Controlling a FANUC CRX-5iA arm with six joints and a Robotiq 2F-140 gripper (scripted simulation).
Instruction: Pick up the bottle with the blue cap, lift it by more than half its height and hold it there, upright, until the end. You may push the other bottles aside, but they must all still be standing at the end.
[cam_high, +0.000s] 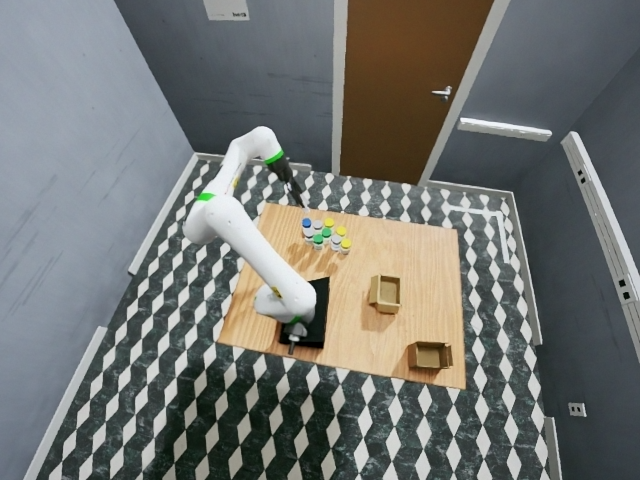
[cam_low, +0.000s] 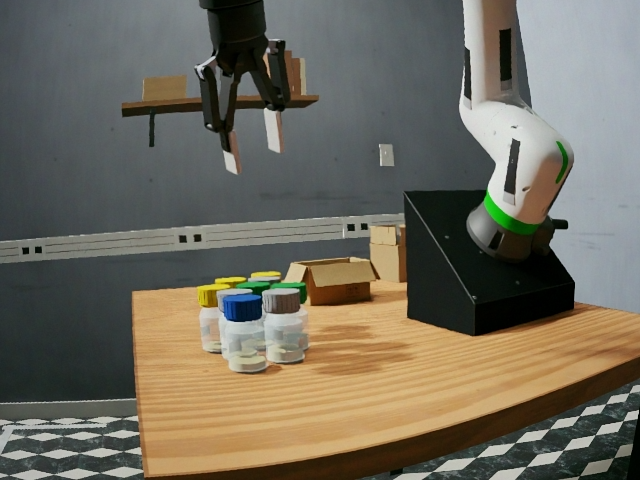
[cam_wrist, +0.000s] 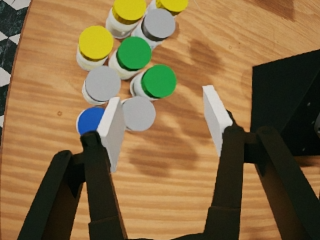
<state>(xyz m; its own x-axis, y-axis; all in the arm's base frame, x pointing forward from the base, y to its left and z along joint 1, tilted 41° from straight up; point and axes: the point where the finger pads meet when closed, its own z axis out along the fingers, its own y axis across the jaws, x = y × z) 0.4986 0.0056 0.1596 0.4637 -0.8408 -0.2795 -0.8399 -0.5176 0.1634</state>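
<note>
The yellow-capped bottle is 27 cm below my hand, 11 cm to the right of it and 5 cm ahead of it. The rest, counted from my hand: green-capped bottle (27 cm below, 8 cm to the right, 6 cm behind).
</note>
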